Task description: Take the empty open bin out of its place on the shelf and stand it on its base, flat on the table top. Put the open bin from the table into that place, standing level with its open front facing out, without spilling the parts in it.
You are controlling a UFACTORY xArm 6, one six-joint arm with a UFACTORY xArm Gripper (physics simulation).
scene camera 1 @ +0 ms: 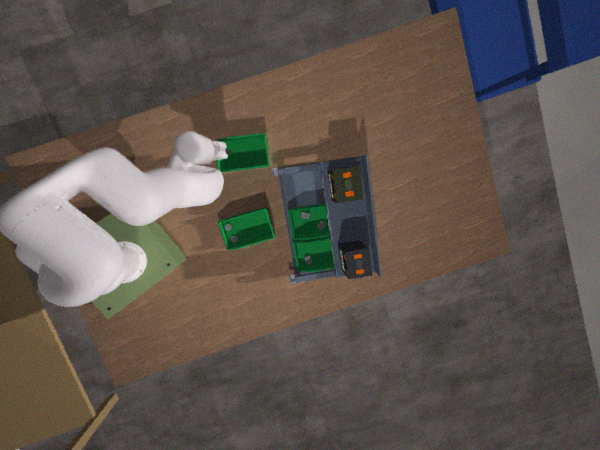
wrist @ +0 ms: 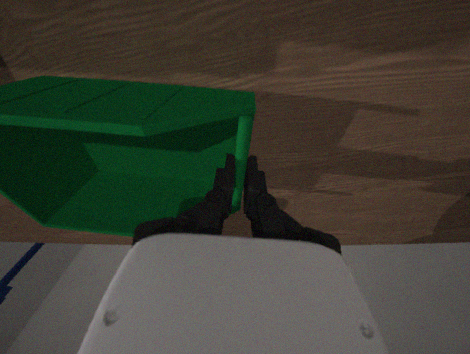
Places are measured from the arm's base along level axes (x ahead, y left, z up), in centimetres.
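Where they show: gripper, fingertip midpoint: (wrist: 239, 168).
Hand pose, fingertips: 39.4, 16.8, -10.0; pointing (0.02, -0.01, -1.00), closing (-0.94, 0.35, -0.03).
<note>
After its pixels a point has its place, as x, y, z.
The empty green bin (scene camera 1: 245, 152) {47.9, 13.6, -12.3} (wrist: 140, 180) {50.9, 16.9, -11.4} is beyond the shelf's near end, over the table top (scene camera 1: 425, 150) {103.4, -13.9, -12.6}. My gripper (scene camera 1: 227, 151) {39.4, 16.8, -10.0} (wrist: 239, 168) {39.4, 16.8, -10.0} is shut on its rim at the end towards the arm. The bin's open top faces up in the scene view; its exact height above the table is hard to tell. The other open green bin (scene camera 1: 250, 231) {36.5, -10.8, -12.3}, with two grey parts in it, stands on the table between the arm base and the shelf. The grey-blue shelf (scene camera 1: 371, 210) {74.5, -20.6, 2.9} has a vacant place (scene camera 1: 305, 187) {60.5, -6.1, -12.0} at the upper left, beside two filled green bins.
The filled green bins (scene camera 1: 311, 223) {56.7, -18.2, -11.7} (scene camera 1: 316, 256) {52.9, -29.6, -11.7} sit in the shelf's left row. Two dark boxes with orange marks (scene camera 1: 354, 192) {71.5, -12.7, 7.1} (scene camera 1: 363, 270) {63.5, -33.9, 9.8} sit in its right row. The arm's green base plate (scene camera 1: 160, 250) {10.0, -2.1, -3.1} is at the left. A blue structure (scene camera 1: 500, 45) stands beyond the table's right edge.
</note>
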